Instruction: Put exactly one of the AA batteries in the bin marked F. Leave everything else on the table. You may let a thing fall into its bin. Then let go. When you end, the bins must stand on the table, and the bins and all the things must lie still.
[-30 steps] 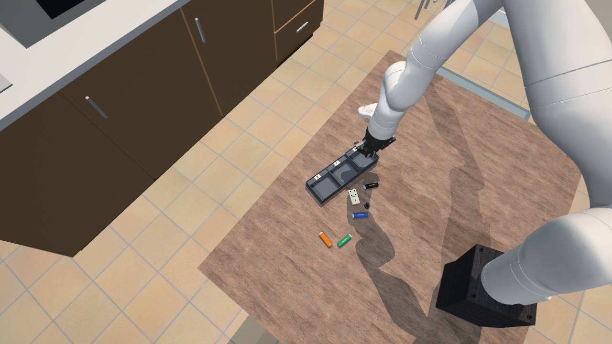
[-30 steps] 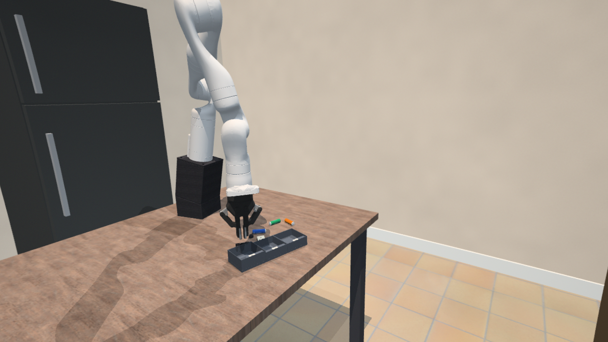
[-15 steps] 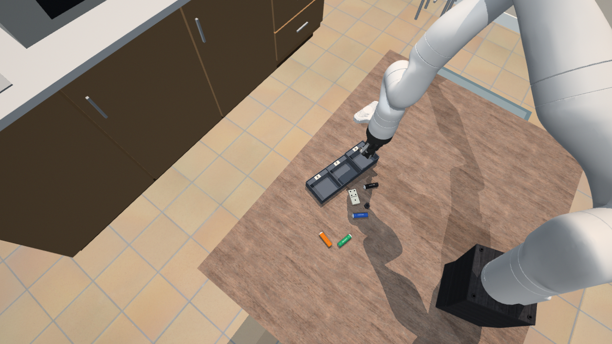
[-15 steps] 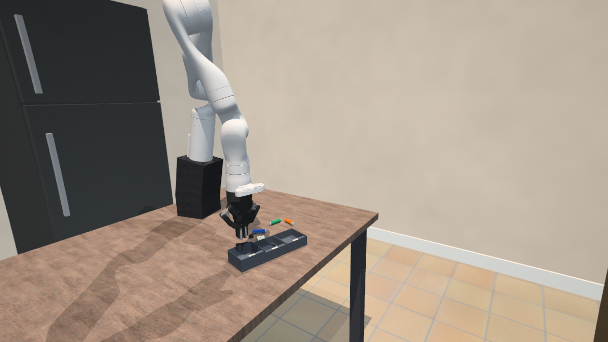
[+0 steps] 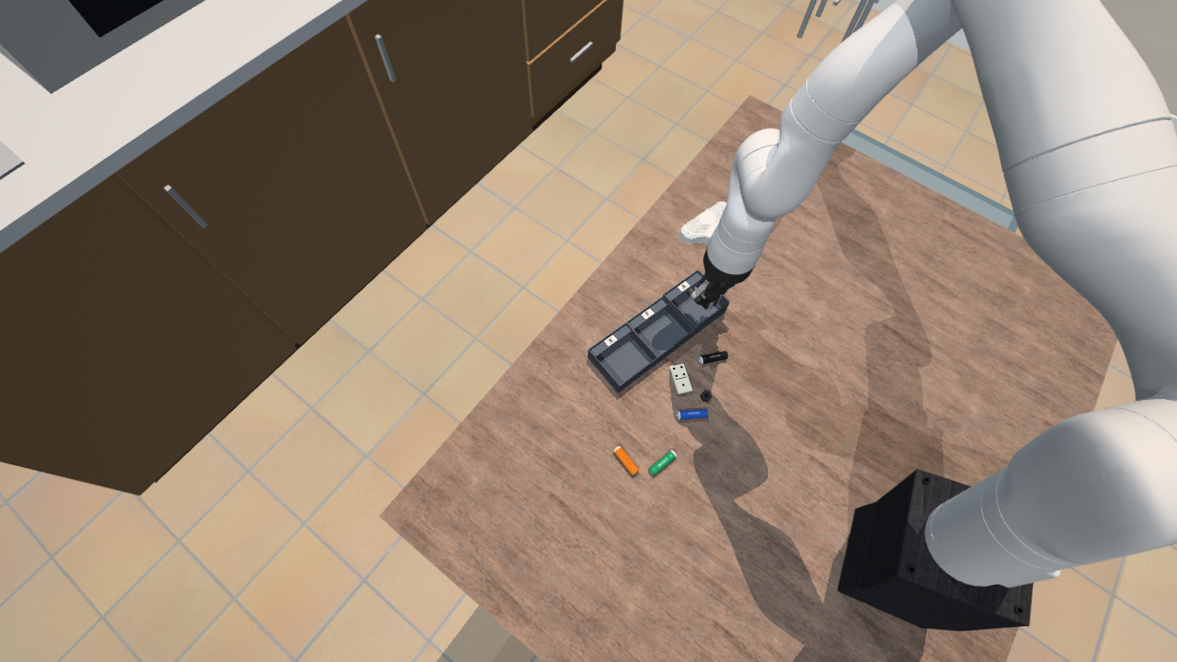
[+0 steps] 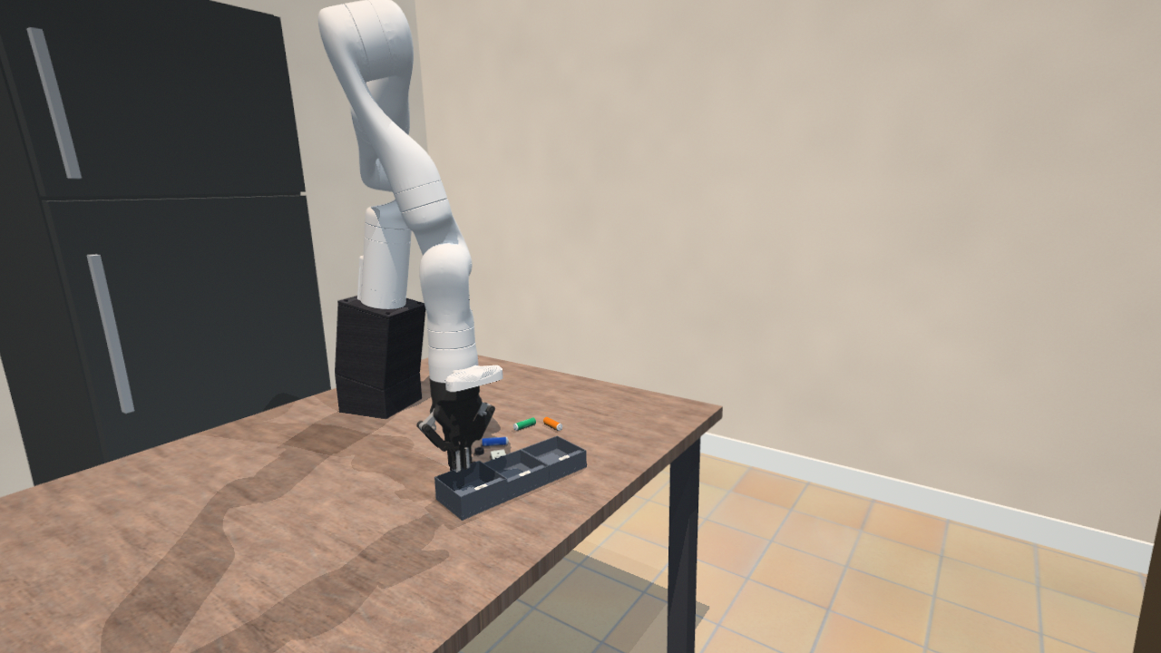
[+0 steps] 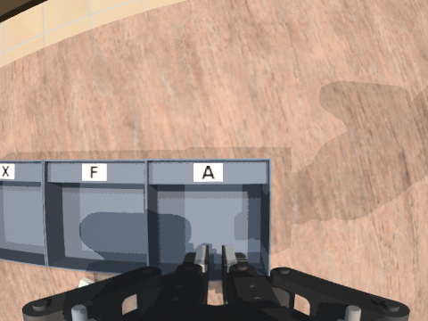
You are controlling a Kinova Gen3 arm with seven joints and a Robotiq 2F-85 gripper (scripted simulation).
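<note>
My gripper is now 60 mm short of the dark bin row, 70 mm to the right of it and 50 mm above it. The rest, counted from my hand: small black nut (60 mm behind, 140 mm to the left, 60 mm below); then white domino (10 mm behind, 130 mm to the left, 60 mm below); then black battery (50 mm behind, 70 mm to the left, 60 mm below).
</note>
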